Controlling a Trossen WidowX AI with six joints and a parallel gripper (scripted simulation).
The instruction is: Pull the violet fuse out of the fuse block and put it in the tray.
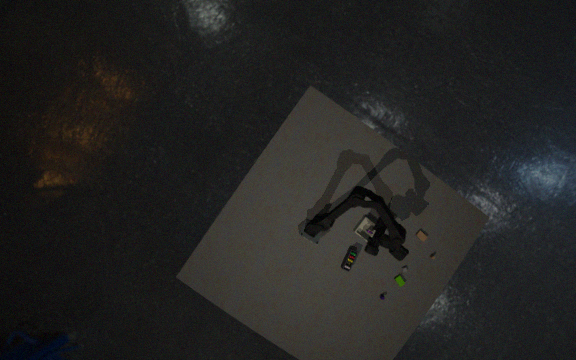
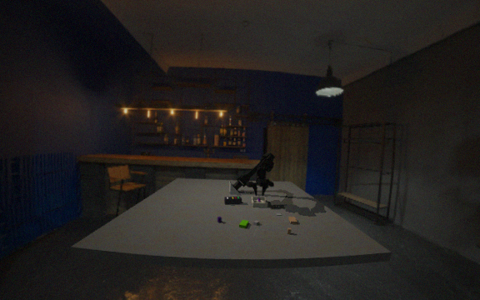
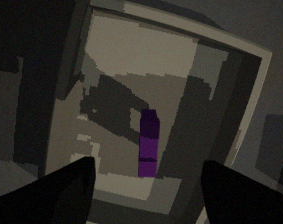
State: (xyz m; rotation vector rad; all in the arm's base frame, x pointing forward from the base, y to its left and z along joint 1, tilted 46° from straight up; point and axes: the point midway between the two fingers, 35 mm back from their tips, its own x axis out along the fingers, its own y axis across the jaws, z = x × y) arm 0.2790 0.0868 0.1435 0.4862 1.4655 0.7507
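The violet fuse is 30 mm below my gripper tip. Also, from my gripper tip: green fuse 10 mm behind, 150 mm to the right, 30 mm below; then red fuse 10 mm behind, 170 mm to the right, 30 mm below; then tray 60 mm below.
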